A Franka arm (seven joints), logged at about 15 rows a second.
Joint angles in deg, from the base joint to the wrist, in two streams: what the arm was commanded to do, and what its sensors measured. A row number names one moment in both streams.
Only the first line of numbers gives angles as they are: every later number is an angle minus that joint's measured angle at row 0.
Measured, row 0: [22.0 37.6 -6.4 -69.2 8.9 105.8 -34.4]
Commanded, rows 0 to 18: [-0.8 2.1 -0.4 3.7 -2.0 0.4 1.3]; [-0.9 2.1 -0.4 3.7 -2.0 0.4 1.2]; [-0.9 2.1 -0.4 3.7 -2.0 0.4 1.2]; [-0.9 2.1 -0.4 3.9 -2.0 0.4 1.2]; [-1.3 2.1 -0.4 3.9 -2.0 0.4 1.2]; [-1.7 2.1 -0.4 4.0 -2.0 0.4 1.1]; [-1.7 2.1 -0.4 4.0 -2.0 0.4 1.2]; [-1.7 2.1 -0.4 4.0 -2.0 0.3 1.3]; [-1.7 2.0 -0.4 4.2 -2.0 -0.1 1.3]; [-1.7 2.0 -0.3 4.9 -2.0 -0.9 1.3]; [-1.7 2.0 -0.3 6.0 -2.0 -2.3 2.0]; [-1.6 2.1 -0.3 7.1 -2.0 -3.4 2.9]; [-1.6 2.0 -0.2 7.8 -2.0 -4.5 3.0]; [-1.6 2.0 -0.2 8.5 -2.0 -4.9 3.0]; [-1.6 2.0 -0.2 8.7 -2.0 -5.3 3.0]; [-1.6 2.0 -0.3 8.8 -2.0 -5.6 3.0]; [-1.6 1.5 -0.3 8.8 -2.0 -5.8 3.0]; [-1.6 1.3 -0.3 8.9 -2.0 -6.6 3.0]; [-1.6 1.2 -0.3 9.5 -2.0 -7.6 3.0]
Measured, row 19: [-1.3 0.3 -0.6 6.5 -0.9 -5.1 1.8]
